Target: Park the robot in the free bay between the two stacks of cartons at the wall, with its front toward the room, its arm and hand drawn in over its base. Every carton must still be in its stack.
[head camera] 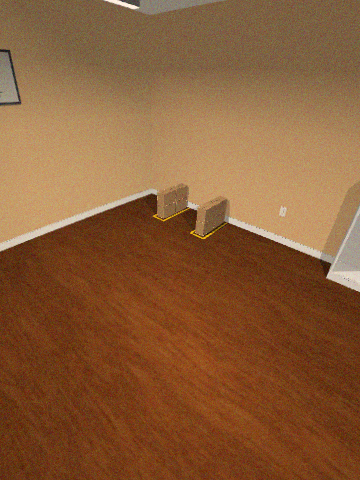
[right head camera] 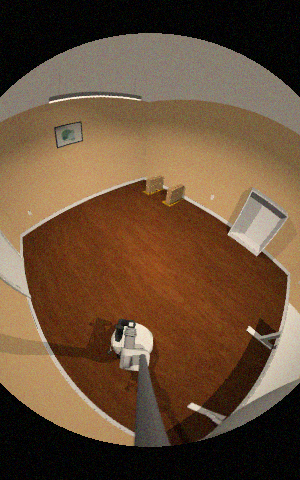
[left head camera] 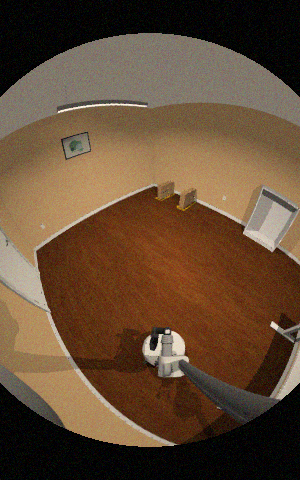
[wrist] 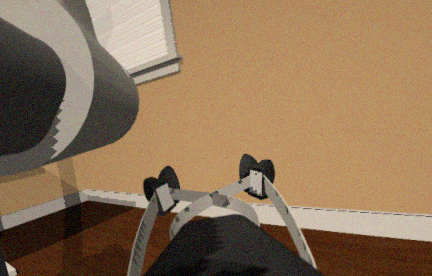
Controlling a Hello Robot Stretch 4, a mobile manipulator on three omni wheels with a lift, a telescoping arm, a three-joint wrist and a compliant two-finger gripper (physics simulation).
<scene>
In view: my gripper (wrist: 209,175) and a white open cabinet (right head camera: 259,219).
The white open cabinet also shows in the left head camera view (left head camera: 266,224).
</scene>
